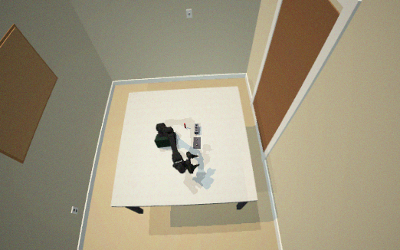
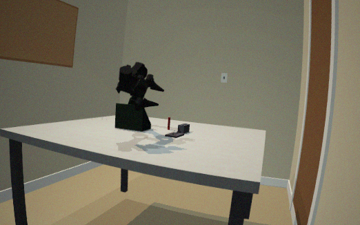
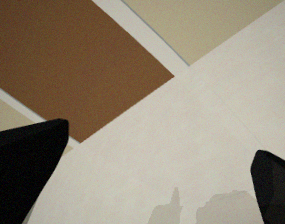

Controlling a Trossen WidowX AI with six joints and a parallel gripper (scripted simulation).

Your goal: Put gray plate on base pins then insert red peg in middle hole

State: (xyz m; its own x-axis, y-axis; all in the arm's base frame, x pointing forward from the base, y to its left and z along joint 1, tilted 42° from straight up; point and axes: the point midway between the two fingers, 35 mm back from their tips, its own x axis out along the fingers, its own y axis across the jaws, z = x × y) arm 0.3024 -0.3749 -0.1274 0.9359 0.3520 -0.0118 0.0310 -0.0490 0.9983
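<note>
The gray plate is 1 cm ahead of my gripper tip, 42 cm to the left of it and 18 cm below it. The rest, counted from my gripper tip: dark base: 27 cm to the left, 21 cm below; then red peg: 10 cm behind, 46 cm to the left, 18 cm below.
</note>
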